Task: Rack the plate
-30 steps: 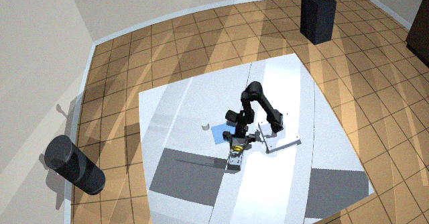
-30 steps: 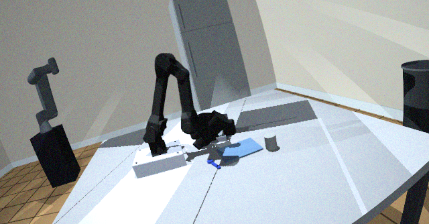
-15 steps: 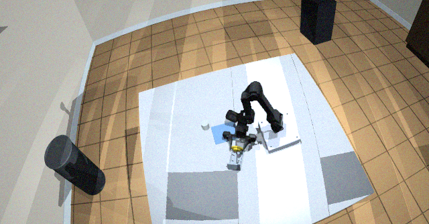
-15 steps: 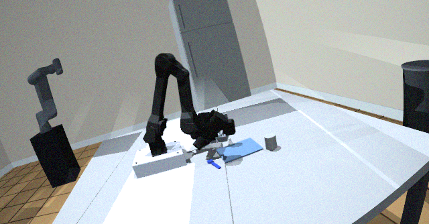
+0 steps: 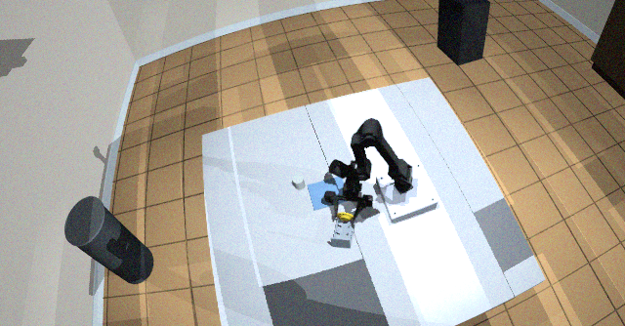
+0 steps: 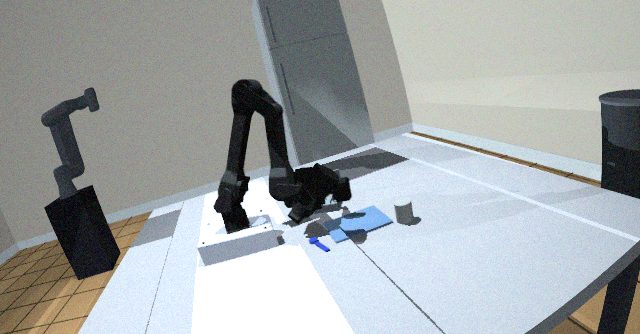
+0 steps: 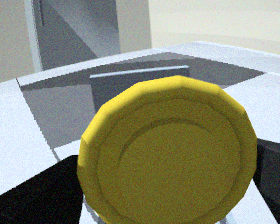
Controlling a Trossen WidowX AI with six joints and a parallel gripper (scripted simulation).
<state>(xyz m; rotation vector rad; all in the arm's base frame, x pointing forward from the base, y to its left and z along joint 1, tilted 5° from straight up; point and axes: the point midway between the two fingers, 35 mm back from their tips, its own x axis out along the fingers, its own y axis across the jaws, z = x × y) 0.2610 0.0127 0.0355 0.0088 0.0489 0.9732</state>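
The grey dish rack lies 1 cm ahead of my gripper tip, 2 cm to the left of it and 4 cm below it. From my gripper tip the other things lie so: blue spoon (12 cm behind, 21 cm to the right, 6 cm below); yellow plate (1 cm to the right); light blue mat (18 cm to the right, 6 cm below).
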